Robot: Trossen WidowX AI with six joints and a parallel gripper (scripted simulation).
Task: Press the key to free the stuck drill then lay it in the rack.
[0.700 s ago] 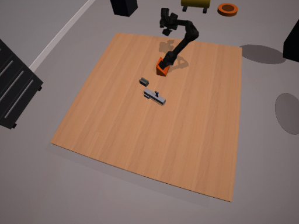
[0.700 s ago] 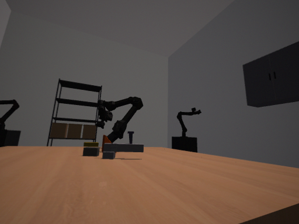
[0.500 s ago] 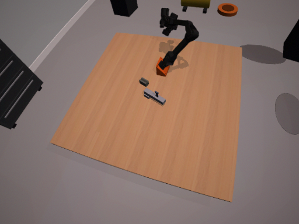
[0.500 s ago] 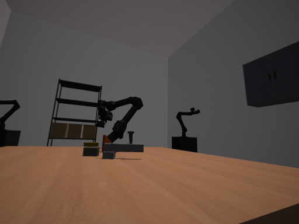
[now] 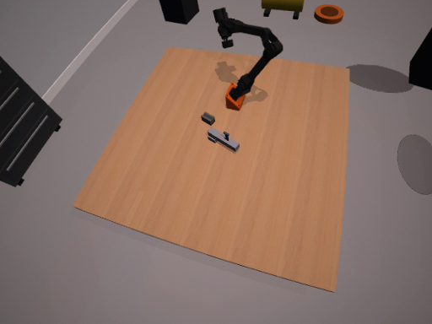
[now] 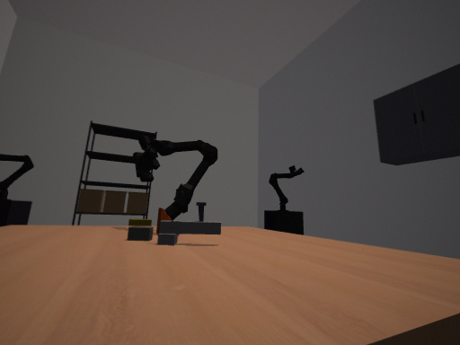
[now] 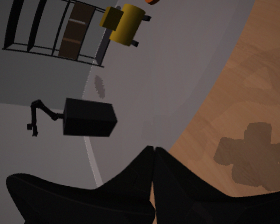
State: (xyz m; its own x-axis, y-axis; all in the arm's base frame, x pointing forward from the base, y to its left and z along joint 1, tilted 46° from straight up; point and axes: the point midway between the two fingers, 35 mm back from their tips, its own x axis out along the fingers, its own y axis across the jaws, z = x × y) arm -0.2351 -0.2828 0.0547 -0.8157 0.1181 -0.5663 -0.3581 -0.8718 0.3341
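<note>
Right now my gripper tip is 58 cm short of the dark key, 26 cm to the right of it and 17 cm above it. Also, from my gripper tip: olive drill: 57 cm ahead, 21 cm to the left, 22 cm below; grey fixture block: 57 cm ahead, 23 cm to the left, 22 cm below; dark grey rack: 46 cm ahead, 8 cm to the left, 25 cm below.
</note>
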